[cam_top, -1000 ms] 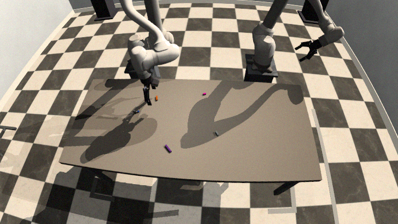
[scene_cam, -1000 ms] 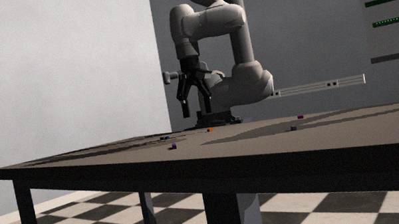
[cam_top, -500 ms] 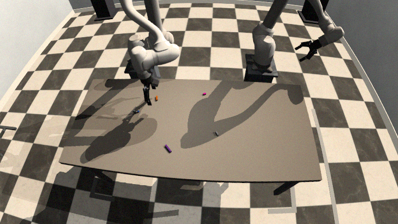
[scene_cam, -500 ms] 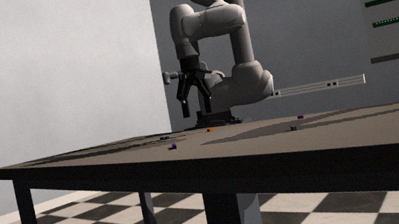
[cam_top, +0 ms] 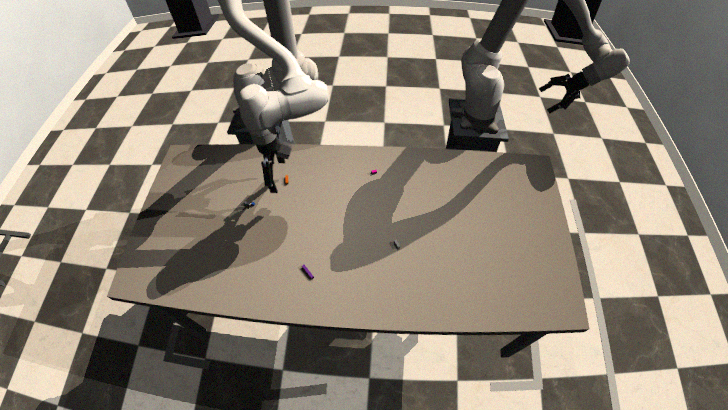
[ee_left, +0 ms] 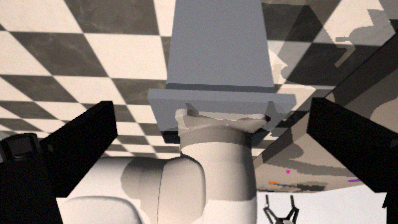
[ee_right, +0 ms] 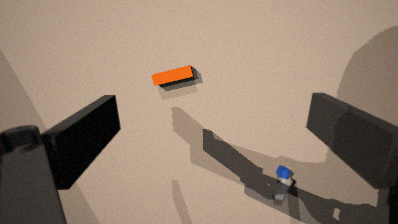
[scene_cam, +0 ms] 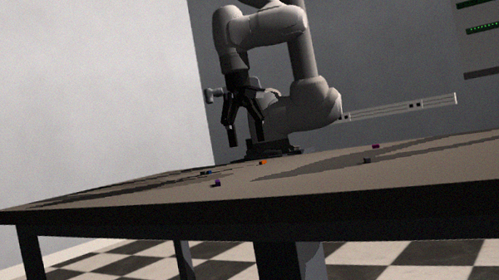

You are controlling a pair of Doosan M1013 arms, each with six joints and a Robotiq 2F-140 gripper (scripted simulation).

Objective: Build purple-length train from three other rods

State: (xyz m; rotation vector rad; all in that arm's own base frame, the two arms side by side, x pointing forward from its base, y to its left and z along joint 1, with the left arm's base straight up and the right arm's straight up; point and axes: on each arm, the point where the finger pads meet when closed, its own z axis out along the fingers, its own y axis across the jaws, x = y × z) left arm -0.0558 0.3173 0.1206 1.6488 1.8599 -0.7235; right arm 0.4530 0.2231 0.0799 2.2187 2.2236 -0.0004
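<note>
Right now my right hand is 70 mm above the orange rod, 40 mm past it and 20 mm to the right of it. From my right hand the other things lie so: blue rod: 100 mm to the right, 90 mm ahead, 70 mm below; then purple rod: 360 mm ahead, 160 mm to the left, 70 mm below; then magenta rod: 370 mm to the left, 90 mm behind, 70 mm below.
</note>
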